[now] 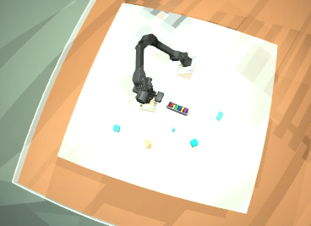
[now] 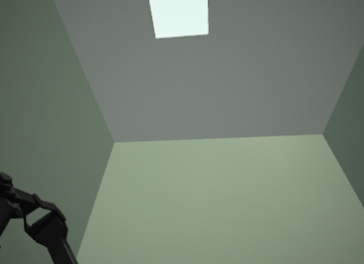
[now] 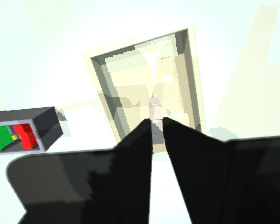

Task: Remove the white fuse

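Now: the white fuse 10 mm below my gripper tip. The rest, counted from my gripper tip: cream tray: 70 mm below; then orange block: 270 mm ahead, 70 mm to the left, 70 mm below; then teal block: 230 mm ahead, 150 mm to the right, 60 mm below.
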